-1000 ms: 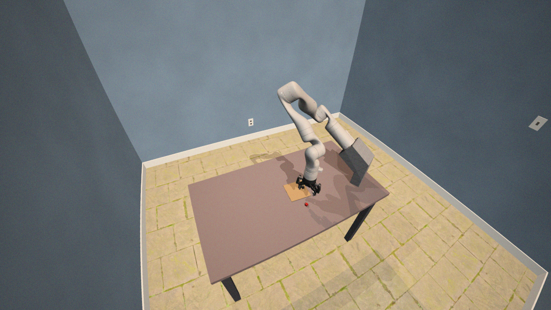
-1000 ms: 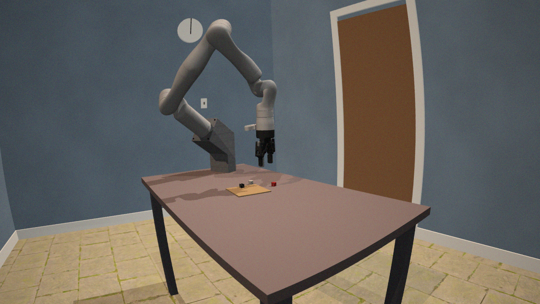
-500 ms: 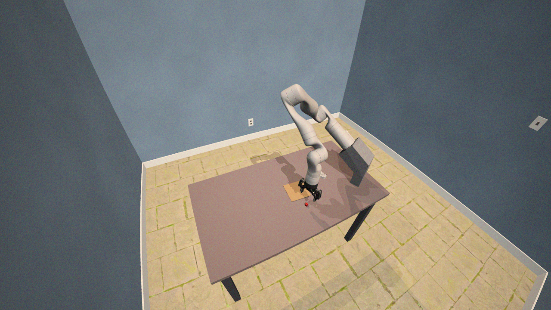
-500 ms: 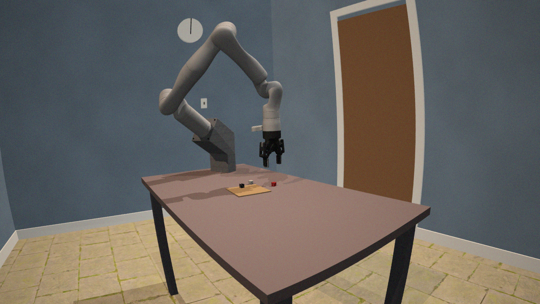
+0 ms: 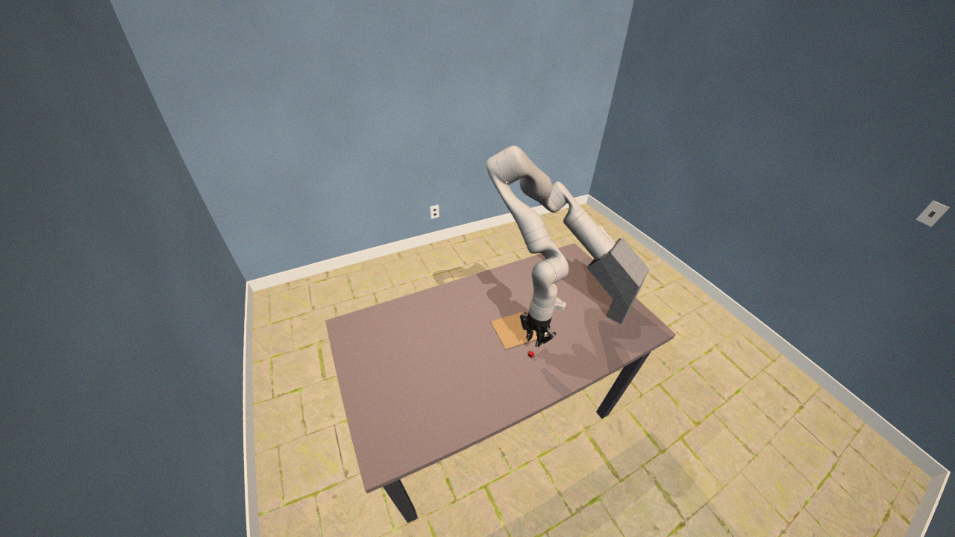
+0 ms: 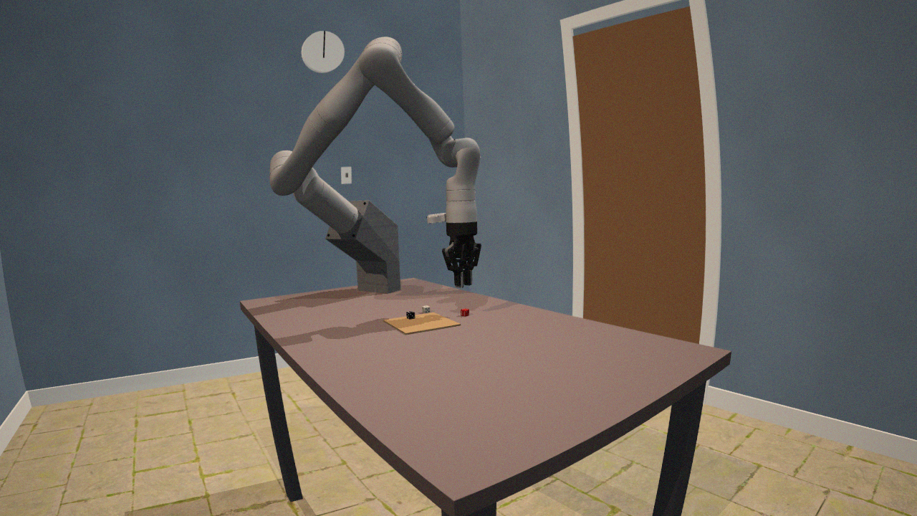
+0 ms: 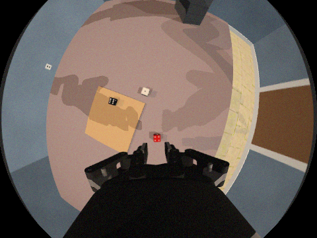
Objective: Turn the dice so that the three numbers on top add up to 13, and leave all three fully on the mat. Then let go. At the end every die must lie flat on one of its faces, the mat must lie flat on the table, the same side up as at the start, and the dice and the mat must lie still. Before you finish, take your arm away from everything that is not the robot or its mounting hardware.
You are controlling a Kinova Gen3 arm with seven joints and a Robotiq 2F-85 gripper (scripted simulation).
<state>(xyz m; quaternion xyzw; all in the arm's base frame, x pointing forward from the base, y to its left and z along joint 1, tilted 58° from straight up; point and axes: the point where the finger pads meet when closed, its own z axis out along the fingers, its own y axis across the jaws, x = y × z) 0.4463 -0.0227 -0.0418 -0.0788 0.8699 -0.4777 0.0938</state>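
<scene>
My gripper is now 9 cm above the red die. Round my hand: tan mat (4 cm behind, 12 cm to the right, 9 cm below).
</scene>
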